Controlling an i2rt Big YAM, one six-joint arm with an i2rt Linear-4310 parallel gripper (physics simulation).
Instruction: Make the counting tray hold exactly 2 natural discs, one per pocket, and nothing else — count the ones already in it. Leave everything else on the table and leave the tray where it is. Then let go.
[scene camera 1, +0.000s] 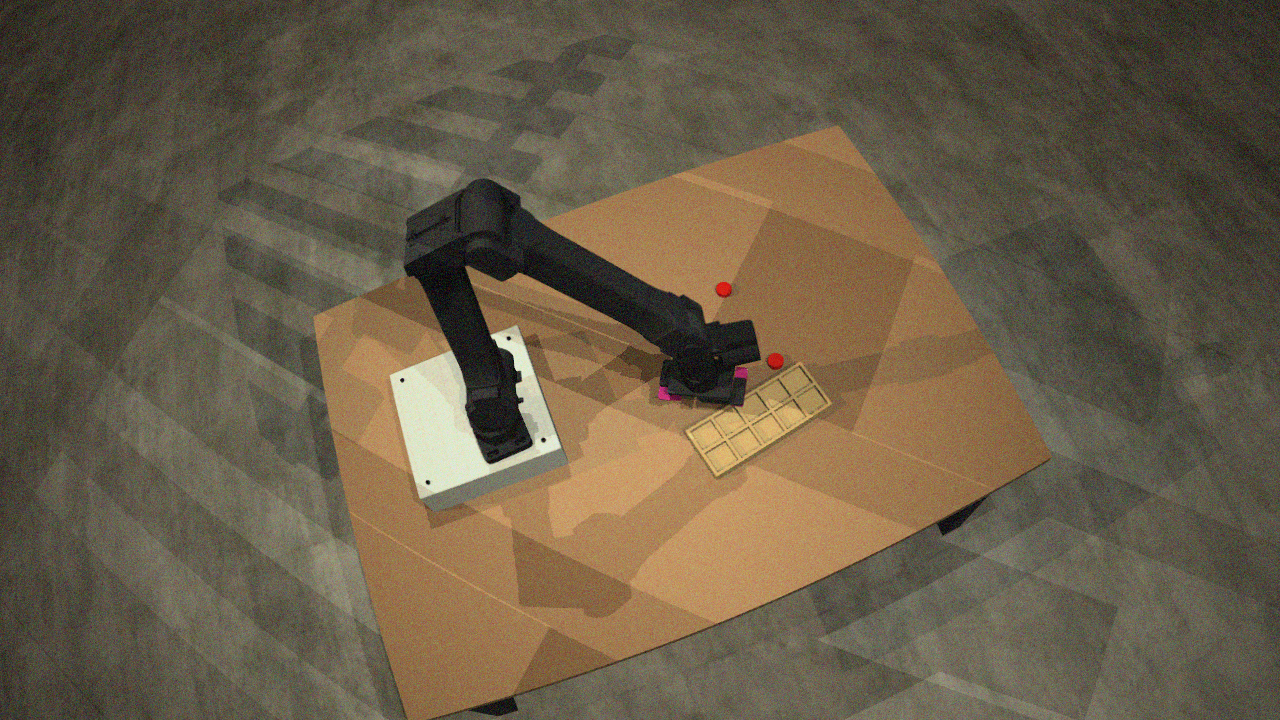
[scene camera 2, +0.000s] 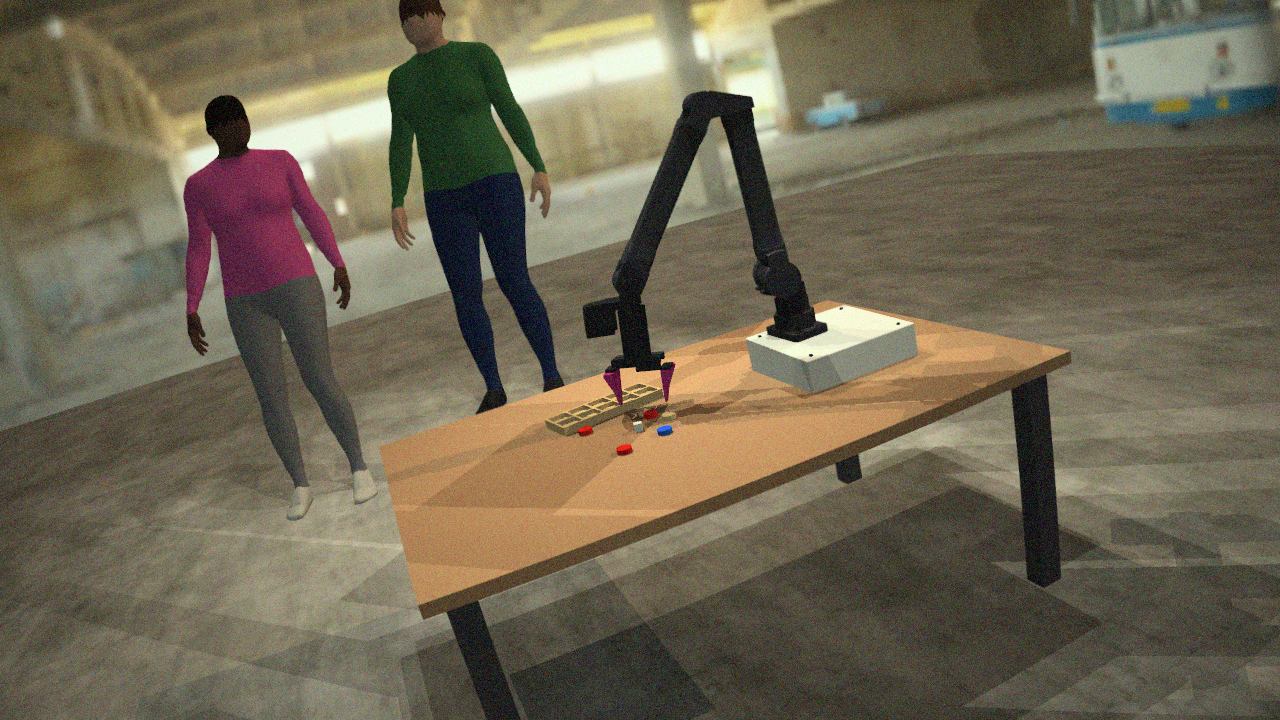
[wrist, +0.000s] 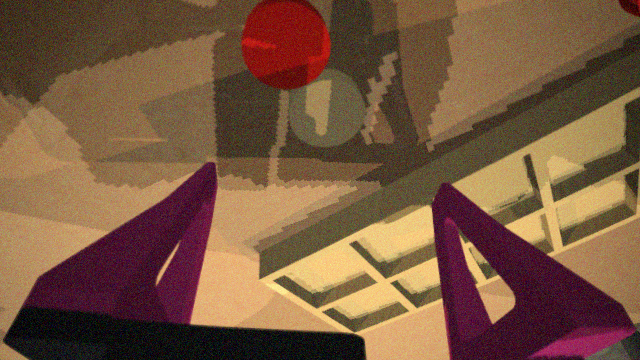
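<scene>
The counting tray (scene camera 1: 718, 473) (scene camera 2: 559, 428) (wrist: 350, 217) has two rows of pockets; I make out no disc in it, though a finger hides part in the wrist view. My gripper (scene camera 1: 703, 383) (scene camera 2: 642, 402) (wrist: 330, 183) is open and empty, above the table beside the tray's left part. In the wrist view a pale disc (wrist: 345, 112), mostly in shadow, lies ahead of the fingertips, against a red disc (wrist: 286, 44) (scene camera 2: 650, 414); its exact colour is unclear. A tan, natural-looking disc (scene camera 2: 669, 417) lies near that red disc in scene camera 2's view.
Another red disc (scene camera 1: 775, 360) (scene camera 2: 585, 431) lies close to the tray's long side. A third red disc (scene camera 1: 724, 289) (scene camera 2: 623, 449), a blue disc (scene camera 2: 664, 430) and a small white piece (scene camera 2: 638, 426) are on the table. The arm stands on a white base box (scene camera 1: 447, 438) (scene camera 2: 859, 344).
</scene>
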